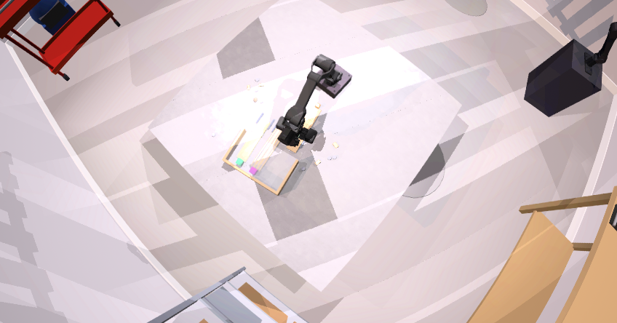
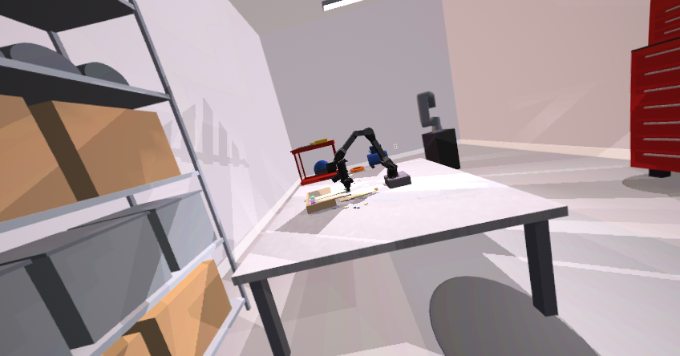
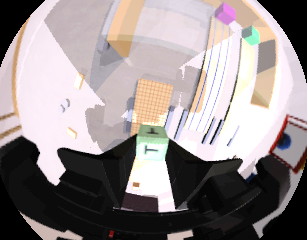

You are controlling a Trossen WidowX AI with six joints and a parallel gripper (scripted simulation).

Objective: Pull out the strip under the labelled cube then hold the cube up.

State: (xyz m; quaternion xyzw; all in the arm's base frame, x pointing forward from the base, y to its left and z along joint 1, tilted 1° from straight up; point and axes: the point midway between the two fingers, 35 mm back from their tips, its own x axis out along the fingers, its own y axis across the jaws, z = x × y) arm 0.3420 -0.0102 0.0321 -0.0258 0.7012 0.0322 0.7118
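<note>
Now: gripper tip 6 cm past the tan checked strip, 5 cm above it and 1 cm to the right of it. Round my gripper tip: labelled cube (1 cm above).
</note>
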